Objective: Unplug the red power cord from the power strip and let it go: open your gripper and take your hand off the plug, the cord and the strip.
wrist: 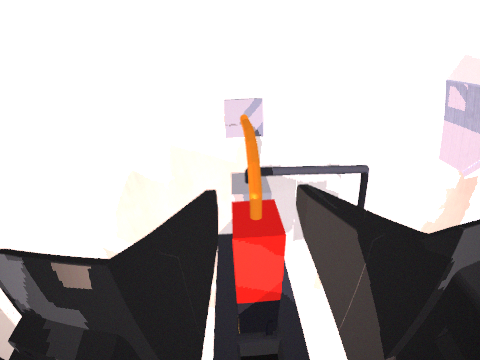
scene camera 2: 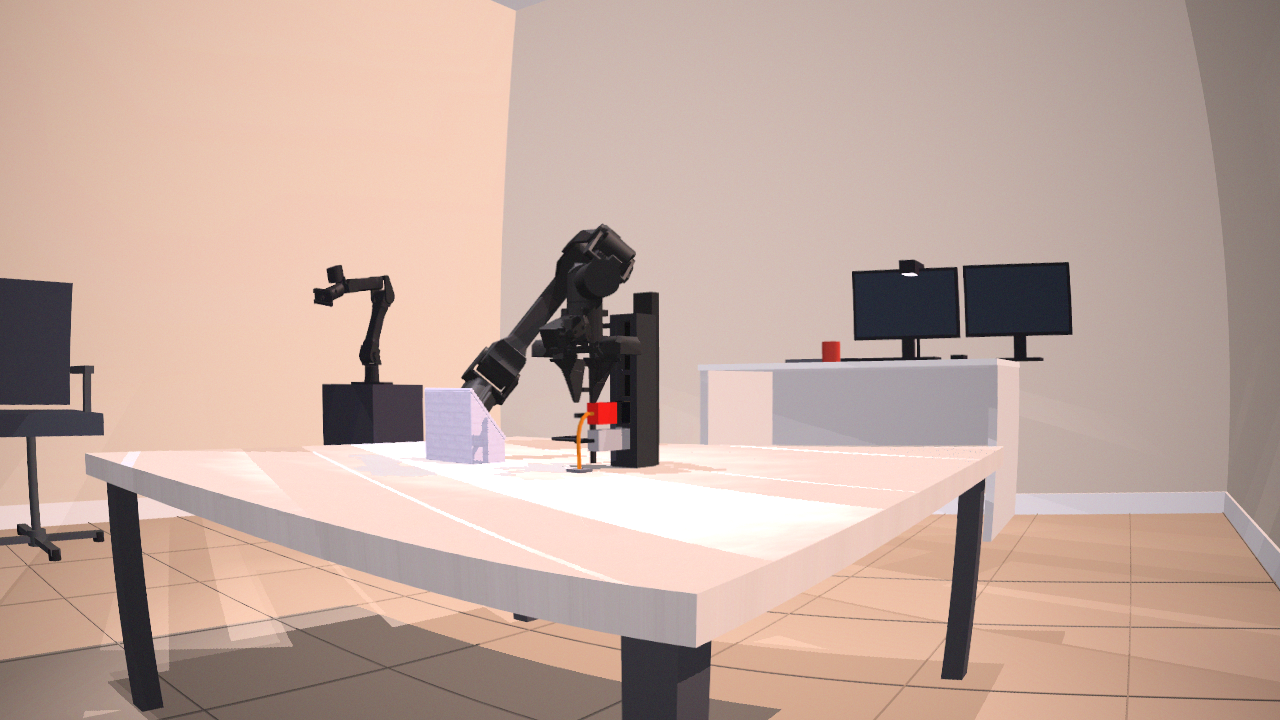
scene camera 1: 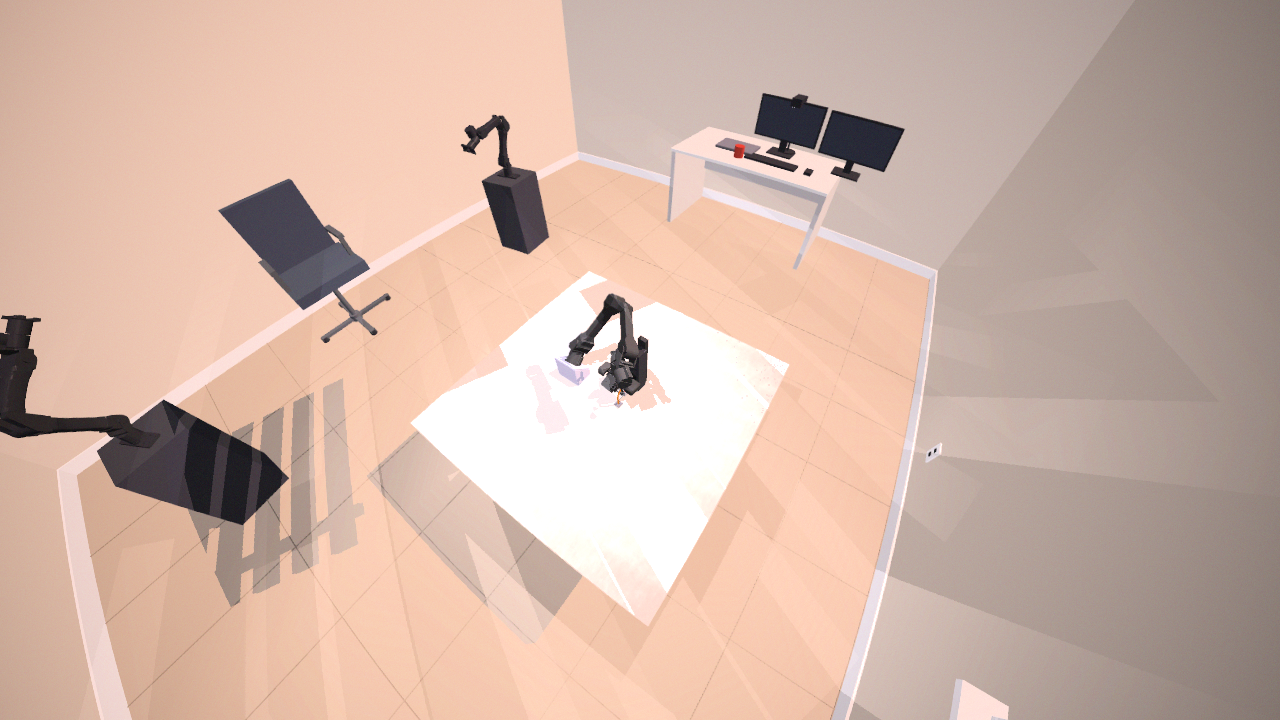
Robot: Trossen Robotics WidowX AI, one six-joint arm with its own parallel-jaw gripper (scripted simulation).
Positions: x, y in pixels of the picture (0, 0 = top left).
Scene:
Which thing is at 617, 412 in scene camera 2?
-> A red plug.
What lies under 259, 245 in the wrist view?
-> A red plug.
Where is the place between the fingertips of my gripper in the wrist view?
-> At 257, 197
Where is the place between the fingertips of my gripper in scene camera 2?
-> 584, 402

